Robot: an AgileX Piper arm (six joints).
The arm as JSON. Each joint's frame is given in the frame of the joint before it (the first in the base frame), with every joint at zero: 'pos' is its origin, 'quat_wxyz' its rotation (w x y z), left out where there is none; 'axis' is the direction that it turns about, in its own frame. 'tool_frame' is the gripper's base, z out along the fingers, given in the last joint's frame.
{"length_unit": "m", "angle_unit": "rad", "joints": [
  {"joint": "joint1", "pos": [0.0, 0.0, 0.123], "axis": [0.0, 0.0, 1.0]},
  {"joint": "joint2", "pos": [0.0, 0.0, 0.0], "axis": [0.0, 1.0, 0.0]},
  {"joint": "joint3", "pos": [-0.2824, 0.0, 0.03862], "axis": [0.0, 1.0, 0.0]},
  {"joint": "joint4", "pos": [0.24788, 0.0, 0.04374], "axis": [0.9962, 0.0, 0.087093]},
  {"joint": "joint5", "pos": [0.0, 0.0, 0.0], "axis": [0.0, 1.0, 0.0]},
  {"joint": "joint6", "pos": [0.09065, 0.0, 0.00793], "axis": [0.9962, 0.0, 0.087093]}
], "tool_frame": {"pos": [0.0, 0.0, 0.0], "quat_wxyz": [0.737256, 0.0, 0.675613, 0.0]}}
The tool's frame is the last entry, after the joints.
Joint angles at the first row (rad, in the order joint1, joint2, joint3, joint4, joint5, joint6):
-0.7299, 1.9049, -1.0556, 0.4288, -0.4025, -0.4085
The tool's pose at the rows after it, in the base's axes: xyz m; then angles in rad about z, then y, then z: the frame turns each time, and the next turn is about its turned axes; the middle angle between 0 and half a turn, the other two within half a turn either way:
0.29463, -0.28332, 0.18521, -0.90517, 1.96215, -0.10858
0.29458, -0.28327, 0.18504, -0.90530, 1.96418, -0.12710
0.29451, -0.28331, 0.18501, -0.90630, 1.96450, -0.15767
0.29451, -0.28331, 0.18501, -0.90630, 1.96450, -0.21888
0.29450, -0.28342, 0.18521, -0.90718, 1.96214, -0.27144
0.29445, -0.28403, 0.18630, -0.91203, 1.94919, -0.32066
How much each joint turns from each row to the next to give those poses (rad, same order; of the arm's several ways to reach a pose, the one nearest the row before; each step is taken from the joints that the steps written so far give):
0.0000, 0.0000, 0.0000, 0.0000, 0.0045, -0.0315
0.0000, 0.0000, 0.0000, 0.0020, 0.0019, -0.0204
0.0000, 0.0000, 0.0000, 0.0026, 0.0000, -0.0325
0.0000, 0.0000, 0.0000, 0.0000, 0.0000, -0.0612
0.0000, 0.0000, 0.0000, 0.0000, -0.0025, -0.0522
0.0000, 0.0000, -0.0001, -0.0001, -0.0137, -0.0474

